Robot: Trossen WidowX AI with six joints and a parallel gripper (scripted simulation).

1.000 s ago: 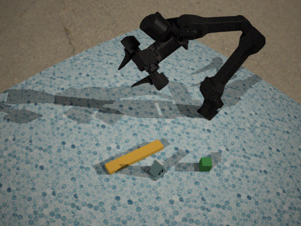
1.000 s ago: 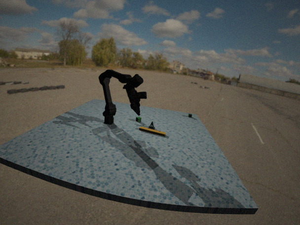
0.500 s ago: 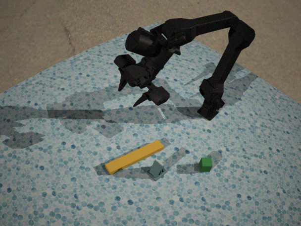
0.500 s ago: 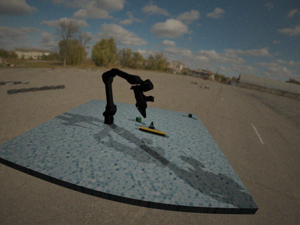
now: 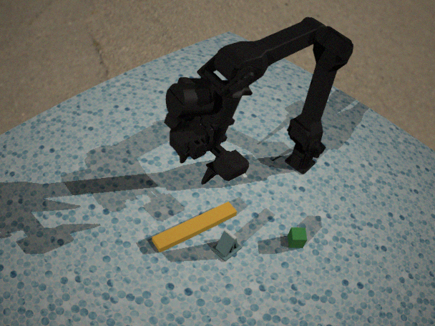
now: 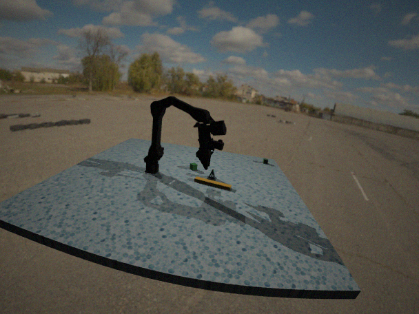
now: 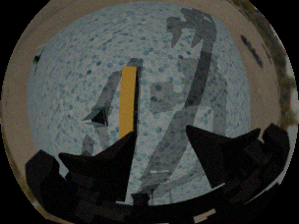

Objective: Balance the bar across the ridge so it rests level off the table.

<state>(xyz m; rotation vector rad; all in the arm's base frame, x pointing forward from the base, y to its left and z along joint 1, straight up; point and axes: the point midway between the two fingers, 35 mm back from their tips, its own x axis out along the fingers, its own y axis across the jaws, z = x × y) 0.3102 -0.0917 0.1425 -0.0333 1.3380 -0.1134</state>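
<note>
The yellow bar lies 100 mm below my gripper tip, 50 mm to the left of it and 40 mm ahead of it.
</note>
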